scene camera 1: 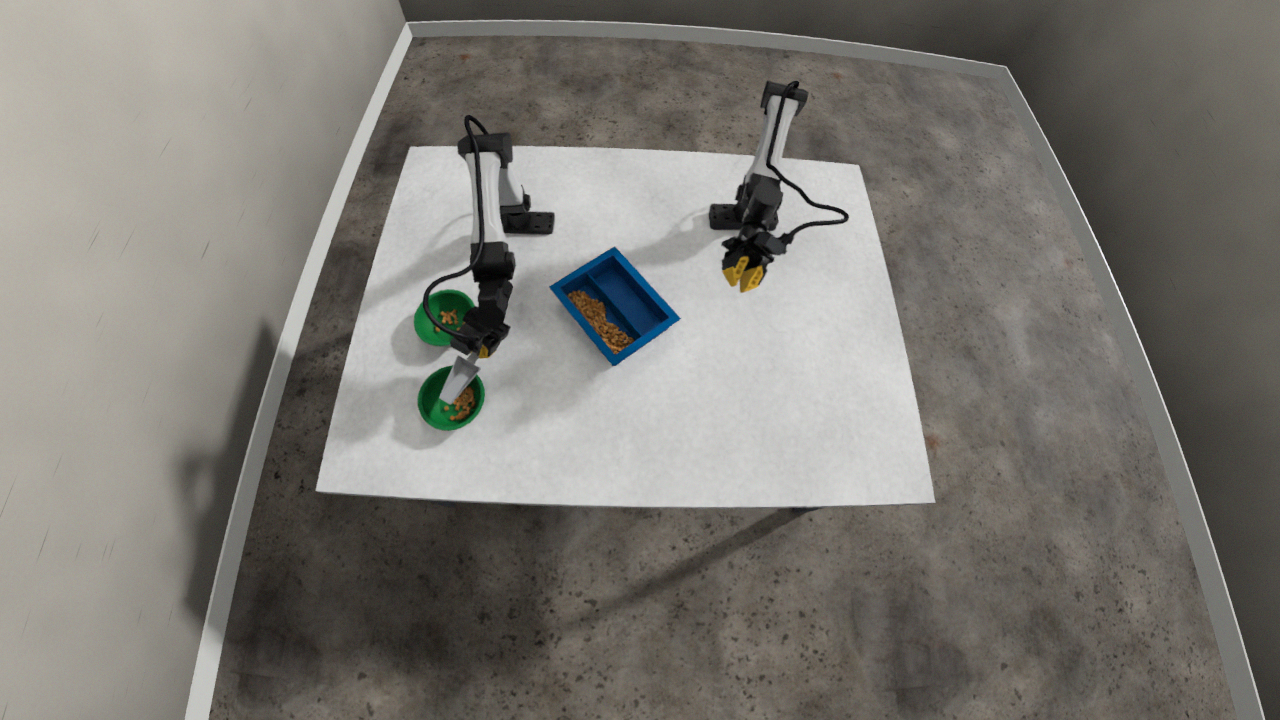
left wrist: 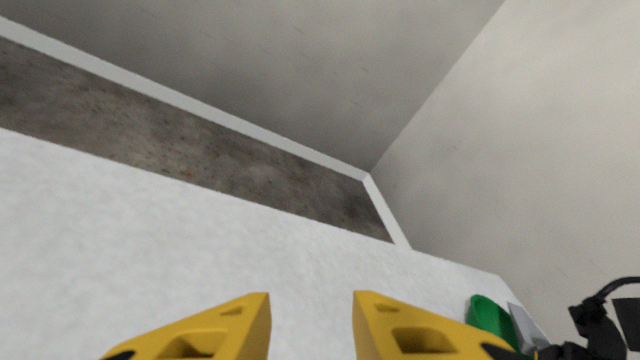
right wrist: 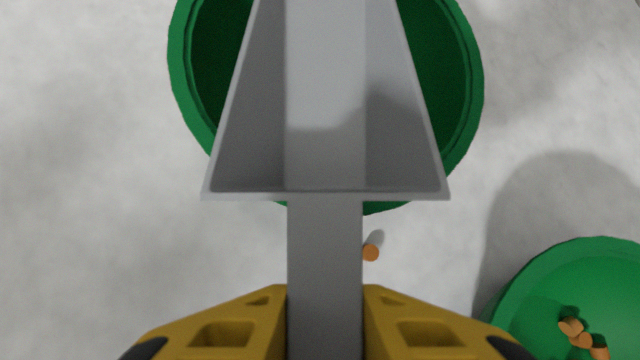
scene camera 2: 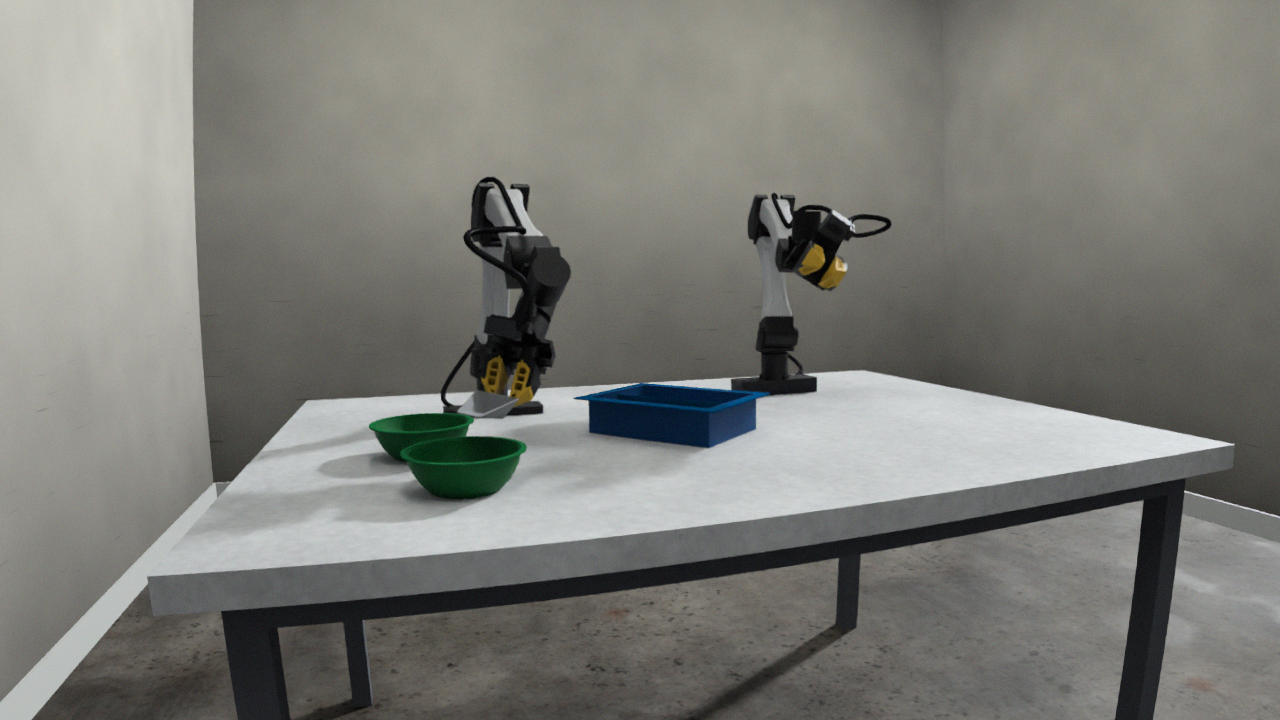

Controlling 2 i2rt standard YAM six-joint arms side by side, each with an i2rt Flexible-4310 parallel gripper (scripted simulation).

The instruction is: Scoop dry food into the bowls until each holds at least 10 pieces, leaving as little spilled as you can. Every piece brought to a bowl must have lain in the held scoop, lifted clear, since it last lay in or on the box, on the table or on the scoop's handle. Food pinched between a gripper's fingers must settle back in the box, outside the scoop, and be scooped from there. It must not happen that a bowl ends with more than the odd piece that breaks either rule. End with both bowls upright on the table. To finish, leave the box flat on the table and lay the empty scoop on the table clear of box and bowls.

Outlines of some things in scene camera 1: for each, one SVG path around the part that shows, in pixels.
My left gripper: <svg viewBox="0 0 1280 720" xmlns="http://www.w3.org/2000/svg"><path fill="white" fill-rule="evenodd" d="M754 224L744 225L739 234L742 234L742 236L734 236L722 242L722 246L728 249L724 259L722 259L723 273L731 286L737 286L741 280L742 293L761 285L768 273L767 267L769 263L775 262L776 258L756 245L753 239L748 239L758 231L765 231L762 227Z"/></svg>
A grey scoop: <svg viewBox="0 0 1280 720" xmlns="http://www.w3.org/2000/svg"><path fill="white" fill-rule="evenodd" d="M480 350L477 354L472 352L467 359L459 355L457 356L439 396L440 399L451 405L482 369L475 365L479 359Z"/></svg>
A blue box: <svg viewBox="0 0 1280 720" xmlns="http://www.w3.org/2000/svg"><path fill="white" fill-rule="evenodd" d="M615 246L549 286L551 291L612 366L616 366L681 319ZM566 295L579 290L581 294L585 292L591 299L595 300L597 298L599 300L598 303L601 301L606 307L606 322L613 323L616 327L619 327L619 331L625 332L628 338L632 337L635 341L619 353L614 354L600 337L602 335L599 336L595 328L593 329L574 304L576 303L574 302L573 304Z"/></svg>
A green bowl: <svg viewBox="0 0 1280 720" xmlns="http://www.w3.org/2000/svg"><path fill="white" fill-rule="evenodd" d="M453 365L433 372L424 381L418 394L418 409L422 418L430 426L439 430L450 431L466 426L476 418L484 403L485 389L480 377L476 374L467 385L467 388L471 386L475 390L475 393L473 393L476 402L475 408L470 411L470 415L465 414L467 417L465 419L457 420L455 418L454 421L450 419L451 416L455 417L458 413L467 411L462 409L463 406L460 406L459 411L455 410L457 405L453 403L449 405L447 402L439 399Z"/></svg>
